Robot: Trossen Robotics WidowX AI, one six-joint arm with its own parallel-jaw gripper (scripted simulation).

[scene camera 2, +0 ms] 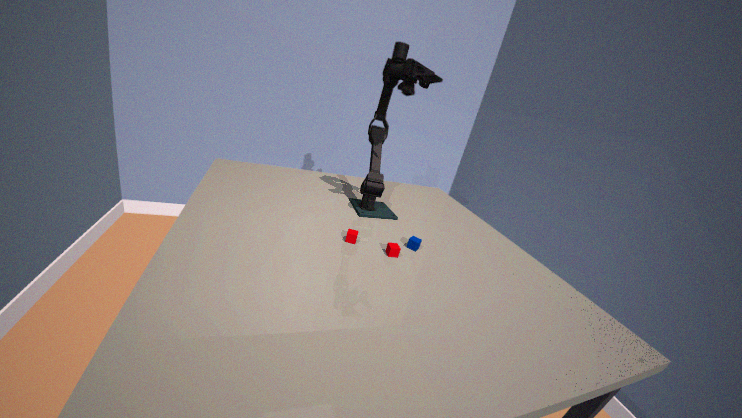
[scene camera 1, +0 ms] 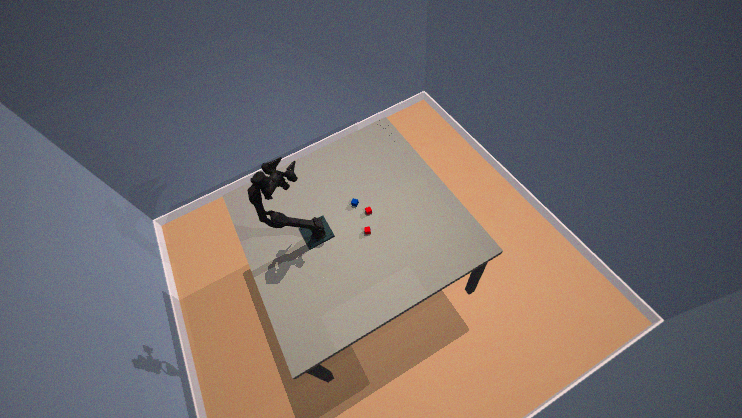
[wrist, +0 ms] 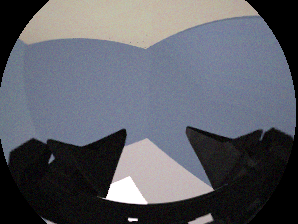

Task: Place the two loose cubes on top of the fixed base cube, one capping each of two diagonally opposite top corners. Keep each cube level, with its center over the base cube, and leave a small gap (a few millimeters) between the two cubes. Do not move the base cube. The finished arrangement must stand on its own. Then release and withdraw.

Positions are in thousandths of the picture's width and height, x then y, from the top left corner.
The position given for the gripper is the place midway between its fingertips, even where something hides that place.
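Holding nothing, the gripper (scene camera 2: 591, 185) is open, and the wrist view shows the gripper (wrist: 525, 587) as well.
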